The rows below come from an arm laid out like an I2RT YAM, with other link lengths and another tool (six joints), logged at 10 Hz.
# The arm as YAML. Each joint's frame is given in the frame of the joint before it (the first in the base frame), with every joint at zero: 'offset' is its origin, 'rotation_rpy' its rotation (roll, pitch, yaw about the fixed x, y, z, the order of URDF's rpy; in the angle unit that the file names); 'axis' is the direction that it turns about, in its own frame. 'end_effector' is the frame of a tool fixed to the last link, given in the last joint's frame.
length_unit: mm
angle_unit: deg
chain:
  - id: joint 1
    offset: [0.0, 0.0, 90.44]
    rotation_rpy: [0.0, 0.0, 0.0]
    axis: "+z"
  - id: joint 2
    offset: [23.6, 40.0, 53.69]
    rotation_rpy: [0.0, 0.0, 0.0]
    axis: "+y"
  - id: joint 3
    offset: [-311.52, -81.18, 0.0]
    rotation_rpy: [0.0, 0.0, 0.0]
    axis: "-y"
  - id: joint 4
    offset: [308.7, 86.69, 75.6]
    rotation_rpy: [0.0, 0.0, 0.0]
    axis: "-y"
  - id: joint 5
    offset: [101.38, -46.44, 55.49]
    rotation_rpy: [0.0, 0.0, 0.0]
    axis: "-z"
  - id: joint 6
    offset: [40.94, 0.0, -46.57]
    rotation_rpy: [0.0, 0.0, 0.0]
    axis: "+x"
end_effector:
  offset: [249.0, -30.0, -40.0]
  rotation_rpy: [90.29, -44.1, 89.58]
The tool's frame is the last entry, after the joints.
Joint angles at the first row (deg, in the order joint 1, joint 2, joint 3, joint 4, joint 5, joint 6):
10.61, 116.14, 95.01, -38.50, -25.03, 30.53
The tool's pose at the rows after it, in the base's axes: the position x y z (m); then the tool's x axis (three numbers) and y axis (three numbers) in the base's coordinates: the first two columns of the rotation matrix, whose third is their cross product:
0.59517 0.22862 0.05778 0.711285 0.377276 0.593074 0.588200 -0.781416 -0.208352
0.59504 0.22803 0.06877 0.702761 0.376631 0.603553 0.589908 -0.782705 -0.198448
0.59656 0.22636 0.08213 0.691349 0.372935 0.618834 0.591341 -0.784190 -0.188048
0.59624 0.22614 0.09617 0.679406 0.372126 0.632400 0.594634 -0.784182 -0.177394
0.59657 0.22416 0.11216 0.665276 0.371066 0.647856 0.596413 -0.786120 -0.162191
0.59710 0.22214 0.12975 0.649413 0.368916 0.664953 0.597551 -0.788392 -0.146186
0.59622 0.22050 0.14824 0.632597 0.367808 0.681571 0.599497 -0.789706 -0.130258
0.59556 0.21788 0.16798 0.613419 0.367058 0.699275 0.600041 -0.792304 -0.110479
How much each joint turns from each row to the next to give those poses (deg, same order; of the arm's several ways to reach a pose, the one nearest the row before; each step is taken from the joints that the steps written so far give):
-0.06, -1.28, -0.18, -0.04, 0.23, 0.14
0.06, -1.23, -0.08, -0.28, 0.28, 0.03
-0.13, -1.32, -0.01, -0.13, 0.10, 0.00
0.06, -1.40, 0.09, -0.40, 0.16, -0.03
-0.03, -1.57, 0.16, -0.44, 0.34, -0.08
-0.04, -1.64, 0.27, -0.45, 0.34, -0.05
0.00, -1.73, 0.32, -0.62, 0.31, -0.09
-0.01, -1.81, 0.38, -0.59, 0.48, -0.13

